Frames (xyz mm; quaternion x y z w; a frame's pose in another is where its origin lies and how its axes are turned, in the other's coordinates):
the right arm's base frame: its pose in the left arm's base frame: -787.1 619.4 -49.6 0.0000 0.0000 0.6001 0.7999
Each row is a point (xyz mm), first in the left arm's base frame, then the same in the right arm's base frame.
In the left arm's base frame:
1: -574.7 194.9 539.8
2: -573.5 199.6 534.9
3: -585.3 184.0 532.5
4: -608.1 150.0 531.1
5: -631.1 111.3 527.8
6: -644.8 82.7 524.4
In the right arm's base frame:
1: -348.1 -322.7 589.4
2: -343.3 -322.5 584.5
3: -361.6 -315.5 582.1
4: -400.6 -303.2 580.7
5: -444.2 -291.9 577.4
6: -475.5 -286.8 574.0

